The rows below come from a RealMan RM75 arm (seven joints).
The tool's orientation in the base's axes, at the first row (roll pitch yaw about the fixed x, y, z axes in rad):
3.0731 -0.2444 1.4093
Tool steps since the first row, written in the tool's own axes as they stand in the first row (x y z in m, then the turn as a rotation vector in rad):
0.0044 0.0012 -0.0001 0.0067 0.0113 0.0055
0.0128 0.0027 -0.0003 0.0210 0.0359 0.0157
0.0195 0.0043 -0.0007 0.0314 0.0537 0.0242
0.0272 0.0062 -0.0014 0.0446 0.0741 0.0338
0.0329 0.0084 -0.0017 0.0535 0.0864 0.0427
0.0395 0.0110 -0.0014 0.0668 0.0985 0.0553
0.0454 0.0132 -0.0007 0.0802 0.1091 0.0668
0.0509 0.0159 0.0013 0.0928 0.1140 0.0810
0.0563 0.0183 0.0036 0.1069 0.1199 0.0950
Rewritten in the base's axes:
0.0019 0.0040 0.0012 0.0127 0.0057 -0.0030
0.0046 0.0117 0.0036 0.0402 0.0173 -0.0077
0.0072 0.0178 0.0057 0.0602 0.0261 -0.0123
0.0102 0.0246 0.0083 0.0833 0.0373 -0.0170
0.0132 0.0296 0.0102 0.0977 0.0457 -0.0227
0.0168 0.0356 0.0116 0.1130 0.0591 -0.0308
0.0200 0.0410 0.0125 0.1268 0.0727 -0.0380
0.0237 0.0462 0.0121 0.1350 0.0871 -0.0484
0.0271 0.0515 0.0114 0.1445 0.1028 -0.0581

